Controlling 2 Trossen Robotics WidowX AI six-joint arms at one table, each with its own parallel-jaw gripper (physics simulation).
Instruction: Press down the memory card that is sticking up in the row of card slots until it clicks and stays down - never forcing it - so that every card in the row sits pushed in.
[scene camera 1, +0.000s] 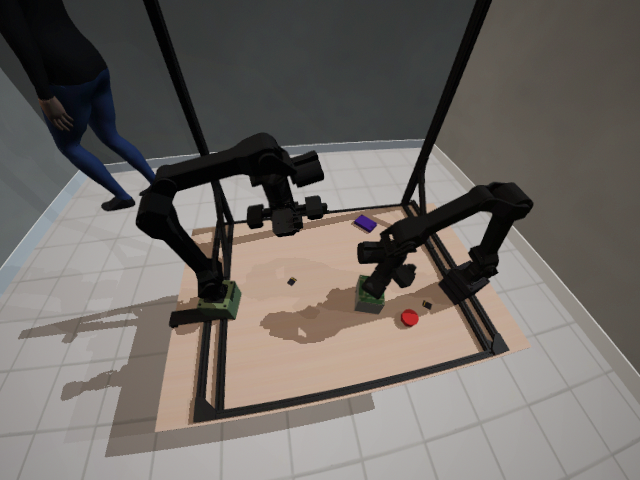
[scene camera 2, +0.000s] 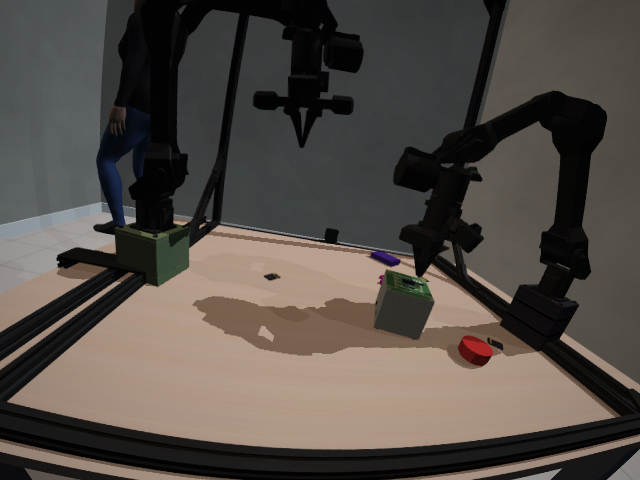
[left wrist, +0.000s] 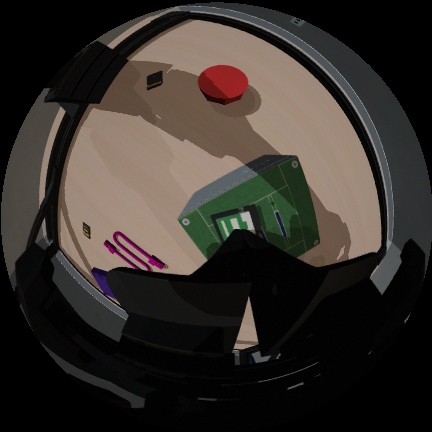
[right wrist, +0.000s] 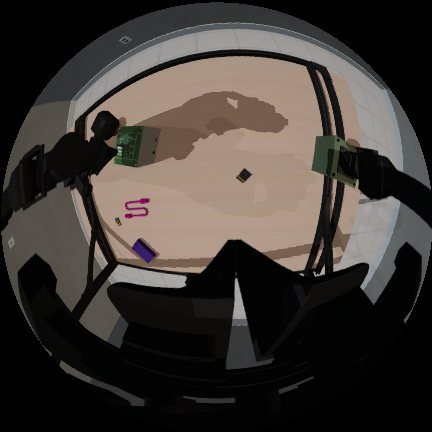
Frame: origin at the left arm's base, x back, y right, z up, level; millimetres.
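Seen in the pictures: left gripper, between the fingertips: (scene camera 2: 418, 276) (left wrist: 239, 235) (right wrist: 116, 151); right gripper, between the fingertips: (scene camera 2: 301, 147) (right wrist: 233, 245); left arm's base, origin of its link: (scene camera 1: 471, 275) (scene camera 2: 549, 294); right arm's base, origin of its link: (scene camera 1: 216, 293) (scene camera 2: 154, 227) (right wrist: 347, 162).
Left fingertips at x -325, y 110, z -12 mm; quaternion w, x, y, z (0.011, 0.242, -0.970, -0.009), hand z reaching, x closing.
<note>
Offsets run from my left fingertips to a thing's top centre. "pt": to the spot under its first point.
The card-slot block {dx -23, dy -2, dz -18 mm} (scene camera 1: 368, 306) (scene camera 2: 403, 312) (right wrist: 148, 145) is a grey box with a green circuit-board top. In the left wrist view, a black card with a white-and-green label {dx +1, dy -1, dz -8 mm} (left wrist: 233, 223) stands up from the board, and a thin blue card edge {pt dx -32, dy -17, dz -15 mm} (left wrist: 281, 224) shows beside it. My left gripper (scene camera 2: 421, 274) (left wrist: 239, 235) is shut and empty, its tips close above the board beside the raised card; contact cannot be told. Its fingers hide part of the slot row. My right gripper (scene camera 2: 301, 145) (right wrist: 233, 245) is shut and empty, high above the table.
A red disc {dx +75, dy -127, dz -77 mm} (scene camera 1: 409, 317) (scene camera 2: 474, 350) (left wrist: 222, 81) lies near the block. Loose cards (scene camera 1: 292, 281) (scene camera 2: 495, 343) (left wrist: 155, 80) (right wrist: 244, 175) lie about the table. A magenta cable {pt dx +51, dy +152, dz -96 mm} (left wrist: 156, 262) (right wrist: 144, 201) and a purple block {dx +166, dy +328, dz -85 mm} (scene camera 1: 364, 223) (scene camera 2: 385, 258) (right wrist: 145, 250) lie toward the back.
</note>
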